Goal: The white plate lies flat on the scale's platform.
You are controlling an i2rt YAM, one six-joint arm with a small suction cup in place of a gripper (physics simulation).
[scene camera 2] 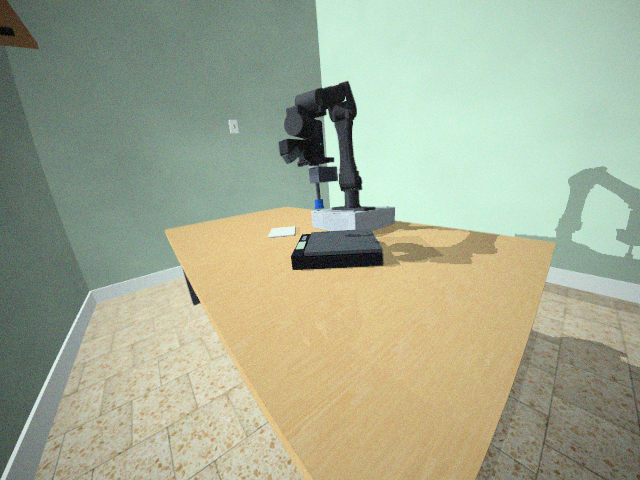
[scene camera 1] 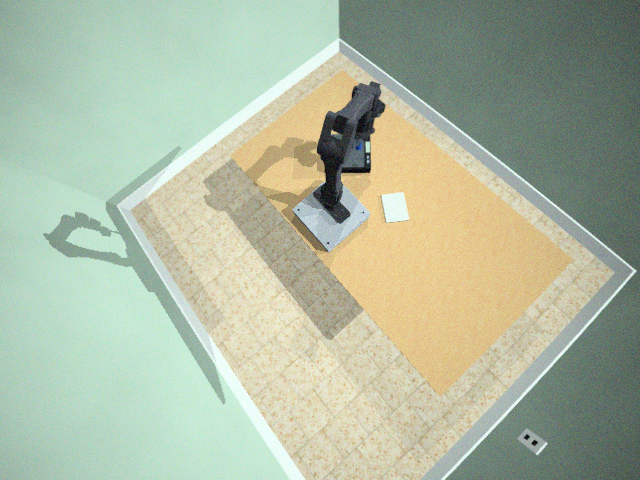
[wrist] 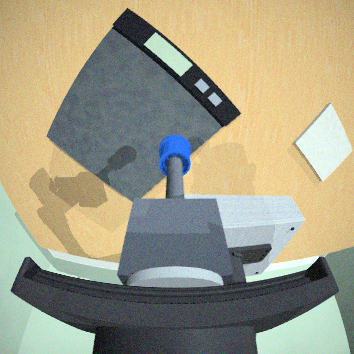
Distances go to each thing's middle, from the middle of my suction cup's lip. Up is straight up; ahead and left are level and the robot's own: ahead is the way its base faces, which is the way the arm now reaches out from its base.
Right now my suction cup is 310 mm to the left of the white plate [wrist: 319, 142], 140 mm above it and 30 mm past it. The rest, counted from my suction cup: scale [scene camera 2: 347, 248] (120 mm below, 70 mm to the left).
